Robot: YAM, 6 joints.
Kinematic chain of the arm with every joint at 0, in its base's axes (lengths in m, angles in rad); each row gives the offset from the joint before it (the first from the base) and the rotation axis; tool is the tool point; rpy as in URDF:
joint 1: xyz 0 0 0.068 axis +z
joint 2: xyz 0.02 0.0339 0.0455 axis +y
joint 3: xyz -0.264 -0.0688 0 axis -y
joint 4: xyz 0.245 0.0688 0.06 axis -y
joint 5: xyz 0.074 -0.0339 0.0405 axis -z
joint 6: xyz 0.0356 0 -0.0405 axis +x
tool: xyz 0 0 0 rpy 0 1.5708 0
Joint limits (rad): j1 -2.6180..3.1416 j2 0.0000..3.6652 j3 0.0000..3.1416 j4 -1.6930..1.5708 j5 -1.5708..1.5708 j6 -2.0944..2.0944
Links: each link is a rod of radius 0.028 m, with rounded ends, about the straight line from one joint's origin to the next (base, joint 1, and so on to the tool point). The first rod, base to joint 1, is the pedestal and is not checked.
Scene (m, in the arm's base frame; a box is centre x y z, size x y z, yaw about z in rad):
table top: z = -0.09
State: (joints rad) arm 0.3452 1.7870 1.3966 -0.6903 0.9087 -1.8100
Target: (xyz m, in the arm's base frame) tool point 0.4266 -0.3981 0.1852
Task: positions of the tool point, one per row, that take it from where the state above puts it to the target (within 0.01 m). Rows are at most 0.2 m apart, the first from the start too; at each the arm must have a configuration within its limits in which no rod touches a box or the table.
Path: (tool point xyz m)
1: 0.4347 0.0083 0.2431
2: 0.4786 -0.1148 0.2300
3: 0.4780 -0.2563 0.2103
4: 0.4266 -0.3981 0.1852

